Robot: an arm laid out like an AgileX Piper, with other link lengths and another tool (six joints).
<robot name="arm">
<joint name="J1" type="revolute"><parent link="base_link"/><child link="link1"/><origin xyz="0 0 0.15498" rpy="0 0 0"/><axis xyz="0 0 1"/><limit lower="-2.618" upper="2.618"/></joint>
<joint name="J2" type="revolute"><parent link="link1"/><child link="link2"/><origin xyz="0 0 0" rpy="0 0 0"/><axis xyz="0 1 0"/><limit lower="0" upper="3.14"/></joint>
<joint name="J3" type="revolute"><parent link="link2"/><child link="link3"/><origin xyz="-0.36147 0 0.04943" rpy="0 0 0"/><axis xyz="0 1 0"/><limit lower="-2.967" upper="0"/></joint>
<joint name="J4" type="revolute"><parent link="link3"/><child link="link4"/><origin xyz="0.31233 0 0.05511" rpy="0 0 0"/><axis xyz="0.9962 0 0.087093"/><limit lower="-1.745" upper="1.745"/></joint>
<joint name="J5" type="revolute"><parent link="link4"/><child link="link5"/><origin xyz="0 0 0" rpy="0 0 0"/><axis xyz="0 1 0"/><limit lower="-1.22" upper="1.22"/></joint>
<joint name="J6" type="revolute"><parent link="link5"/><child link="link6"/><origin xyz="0.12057 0 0.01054" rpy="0 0 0"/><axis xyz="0.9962 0 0.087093"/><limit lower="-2.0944" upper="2.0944"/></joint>
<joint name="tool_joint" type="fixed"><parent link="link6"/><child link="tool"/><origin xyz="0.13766 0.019 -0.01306" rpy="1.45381 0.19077 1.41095"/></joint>
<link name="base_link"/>
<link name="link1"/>
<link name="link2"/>
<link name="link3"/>
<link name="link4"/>
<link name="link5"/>
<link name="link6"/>
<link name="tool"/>
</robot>
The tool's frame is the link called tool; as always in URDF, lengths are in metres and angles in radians.
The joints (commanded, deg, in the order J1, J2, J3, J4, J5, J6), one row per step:
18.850, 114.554, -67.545, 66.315, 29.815, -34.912
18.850, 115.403, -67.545, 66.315, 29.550, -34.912
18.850, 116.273, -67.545, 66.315, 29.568, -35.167
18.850, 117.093, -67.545, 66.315, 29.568, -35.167
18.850, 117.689, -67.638, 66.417, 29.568, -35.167
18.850, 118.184, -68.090, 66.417, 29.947, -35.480
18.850, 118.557, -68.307, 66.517, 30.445, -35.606
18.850, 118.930, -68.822, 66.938, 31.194, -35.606
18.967, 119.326, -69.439, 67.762, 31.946, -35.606
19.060, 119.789, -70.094, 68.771, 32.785, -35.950
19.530, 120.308, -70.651, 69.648, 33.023, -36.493
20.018, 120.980, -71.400, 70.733, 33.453, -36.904
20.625, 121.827, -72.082, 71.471, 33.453, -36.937
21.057, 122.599, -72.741, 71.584, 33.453, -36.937
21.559, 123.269, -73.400, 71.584, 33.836, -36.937
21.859, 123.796, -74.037, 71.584, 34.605, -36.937
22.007, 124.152, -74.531, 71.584, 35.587, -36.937
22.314, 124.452, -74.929, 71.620, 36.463, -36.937
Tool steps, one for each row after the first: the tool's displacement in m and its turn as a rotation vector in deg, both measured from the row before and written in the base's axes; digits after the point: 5 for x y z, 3 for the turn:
0.00003, -0.00092, -0.00852, -0.395, 0.650, -0.179
-0.00128, -0.00043, -0.00859, -0.355, 0.684, 0.201
-0.00119, -0.00041, -0.00801, -0.265, 0.776, 0.000
-0.00019, 0.00005, -0.00507, -0.094, 0.499, -0.072
0.00059, 0.00147, -0.00187, 0.076, 0.081, 0.482
-0.00102, 0.00148, -0.00175, 0.222, 0.389, 0.346
0.00042, 0.00322, 0.00092, 0.693, 0.399, 0.186
0.00093, 0.00506, 0.00210, 0.993, 0.413, 0.025
0.00103, 0.00526, 0.00207, 1.064, 0.311, 0.188
0.00018, 0.00666, -0.00003, 0.576, -0.041, 0.407
0.00057, 0.00792, 0.00030, 0.863, 0.158, 0.310
0.00029, 0.00736, -0.00296, 0.426, 0.316, 0.112
0.00031, 0.00491, -0.00362, 0.035, 0.134, 0.352
-0.00169, 0.00617, -0.00235, 0.191, 0.216, 0.760
-0.00187, 0.00522, -0.00053, 0.429, 0.314, 0.818
-0.00236, 0.00405, 0.00067, 0.544, 0.405, 0.810
-0.00346, 0.00498, 0.00062, 0.497, 0.395, 0.874

